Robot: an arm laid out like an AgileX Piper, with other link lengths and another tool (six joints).
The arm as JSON. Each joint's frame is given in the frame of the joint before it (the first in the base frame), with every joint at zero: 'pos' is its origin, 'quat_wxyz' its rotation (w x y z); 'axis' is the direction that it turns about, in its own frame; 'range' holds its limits. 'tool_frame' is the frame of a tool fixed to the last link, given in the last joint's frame.
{
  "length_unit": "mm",
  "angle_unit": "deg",
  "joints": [
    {
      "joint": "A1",
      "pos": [
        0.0,
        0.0,
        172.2
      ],
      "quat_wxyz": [
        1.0,
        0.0,
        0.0,
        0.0
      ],
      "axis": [
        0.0,
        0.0,
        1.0
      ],
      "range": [
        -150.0,
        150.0
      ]
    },
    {
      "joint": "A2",
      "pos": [
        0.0,
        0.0,
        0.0
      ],
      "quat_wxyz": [
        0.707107,
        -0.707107,
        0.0,
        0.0
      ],
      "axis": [
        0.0,
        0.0,
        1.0
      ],
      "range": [
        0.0,
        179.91
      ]
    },
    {
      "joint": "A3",
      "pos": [
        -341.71,
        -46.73,
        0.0
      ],
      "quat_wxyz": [
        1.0,
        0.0,
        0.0,
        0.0
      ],
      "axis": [
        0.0,
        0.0,
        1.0
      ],
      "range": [
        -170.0,
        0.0
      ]
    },
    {
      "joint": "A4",
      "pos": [
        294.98,
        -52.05,
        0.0
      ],
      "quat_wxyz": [
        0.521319,
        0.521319,
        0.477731,
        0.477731
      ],
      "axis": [
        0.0,
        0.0,
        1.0
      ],
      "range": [
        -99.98,
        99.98
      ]
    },
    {
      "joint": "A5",
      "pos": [
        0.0,
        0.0,
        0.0
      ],
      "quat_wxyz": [
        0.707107,
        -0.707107,
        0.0,
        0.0
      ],
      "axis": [
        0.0,
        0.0,
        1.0
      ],
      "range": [
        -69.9,
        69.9
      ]
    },
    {
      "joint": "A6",
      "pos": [
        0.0,
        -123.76,
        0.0
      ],
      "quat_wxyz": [
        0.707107,
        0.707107,
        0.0,
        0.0
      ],
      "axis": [
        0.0,
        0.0,
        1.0
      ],
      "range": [
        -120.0,
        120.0
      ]
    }
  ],
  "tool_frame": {
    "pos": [
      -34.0,
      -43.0,
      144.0
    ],
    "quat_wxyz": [
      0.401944,
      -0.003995,
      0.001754,
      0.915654
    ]
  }
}
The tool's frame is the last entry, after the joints.
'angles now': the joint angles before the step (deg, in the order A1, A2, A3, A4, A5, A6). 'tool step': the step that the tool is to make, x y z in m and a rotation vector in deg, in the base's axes. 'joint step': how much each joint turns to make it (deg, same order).
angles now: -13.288, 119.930, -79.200, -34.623, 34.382, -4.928
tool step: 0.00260, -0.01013, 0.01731, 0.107, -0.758, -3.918
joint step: 0.000, 0.110, -3.688, 1.119, 4.105, 1.616
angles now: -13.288, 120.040, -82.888, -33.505, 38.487, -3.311
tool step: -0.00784, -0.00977, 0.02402, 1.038, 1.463, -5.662
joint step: -0.001, -0.177, -5.853, 3.483, 8.967, -0.175
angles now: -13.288, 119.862, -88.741, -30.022, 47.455, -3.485
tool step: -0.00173, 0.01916, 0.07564, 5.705, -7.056, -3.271
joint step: 0.000, -6.999, -3.522, 9.282, 4.683, -2.182
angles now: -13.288, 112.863, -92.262, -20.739, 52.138, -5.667
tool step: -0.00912, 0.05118, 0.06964, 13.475, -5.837, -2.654
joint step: 0.000, -5.924, -6.880, 16.003, 9.943, -2.298
